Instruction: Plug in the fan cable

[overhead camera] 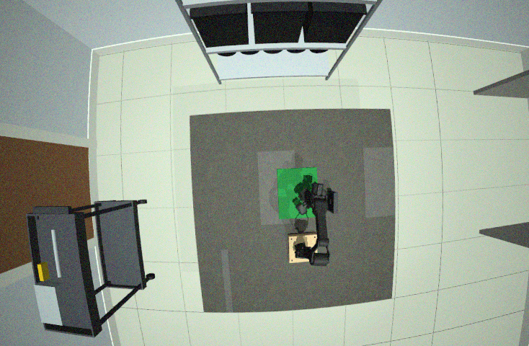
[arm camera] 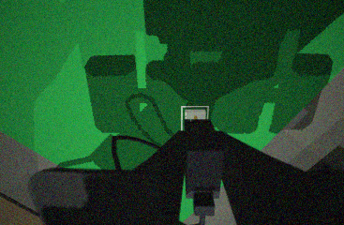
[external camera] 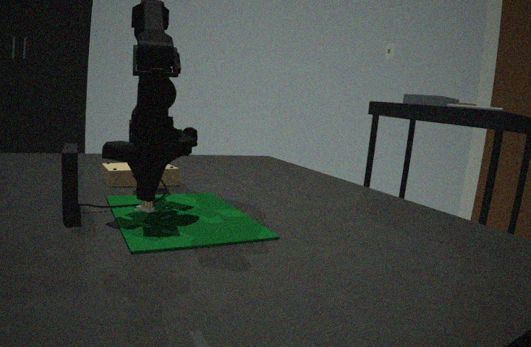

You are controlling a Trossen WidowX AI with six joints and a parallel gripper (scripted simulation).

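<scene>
The white four-pin header is 40 mm below my gripper tip and 10 mm behind it. The rest, counted from my gripper tip: green board (50 mm to the left, 50 mm below, 40 mm ahead); then black fan (130 mm to the right, 50 mm behind, 20 mm above); then dark fan plug (10 mm behind, 10 mm above).
</scene>
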